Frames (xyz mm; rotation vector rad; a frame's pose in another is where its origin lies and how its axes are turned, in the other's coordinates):
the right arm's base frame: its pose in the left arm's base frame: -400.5 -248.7 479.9 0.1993 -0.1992 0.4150
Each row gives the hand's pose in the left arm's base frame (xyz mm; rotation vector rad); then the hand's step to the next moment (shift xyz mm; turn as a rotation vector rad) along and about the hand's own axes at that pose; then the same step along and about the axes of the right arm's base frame.
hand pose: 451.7 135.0 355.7 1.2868 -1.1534 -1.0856
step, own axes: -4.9 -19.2 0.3 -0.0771 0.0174 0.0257
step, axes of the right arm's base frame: -2.8 1.3 -19.6 -0.0009 0.0831 0.0028
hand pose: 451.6 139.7 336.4 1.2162 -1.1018 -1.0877
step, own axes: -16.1 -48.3 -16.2 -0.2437 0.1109 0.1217
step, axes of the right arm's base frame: 5.6 1.7 -53.1 -0.0250 0.2844 0.0705
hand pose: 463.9 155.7 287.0 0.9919 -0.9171 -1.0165
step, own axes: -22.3 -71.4 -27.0 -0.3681 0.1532 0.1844
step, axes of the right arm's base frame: -11.7 -1.8 -78.6 -0.0456 0.4265 0.0949
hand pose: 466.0 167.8 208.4 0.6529 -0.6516 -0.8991
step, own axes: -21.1 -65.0 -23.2 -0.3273 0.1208 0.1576
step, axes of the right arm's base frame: -39.8 -6.1 -59.9 -0.0488 0.3730 0.0713
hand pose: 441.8 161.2 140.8 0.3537 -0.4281 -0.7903
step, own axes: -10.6 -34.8 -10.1 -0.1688 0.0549 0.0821
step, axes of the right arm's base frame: -31.6 -6.6 -19.5 -0.0320 0.1895 0.0361
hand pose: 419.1 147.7 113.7 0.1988 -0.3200 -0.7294
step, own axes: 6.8 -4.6 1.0 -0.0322 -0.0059 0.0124
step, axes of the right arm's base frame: -1.4 -7.7 2.7 -0.0204 0.0282 0.0035
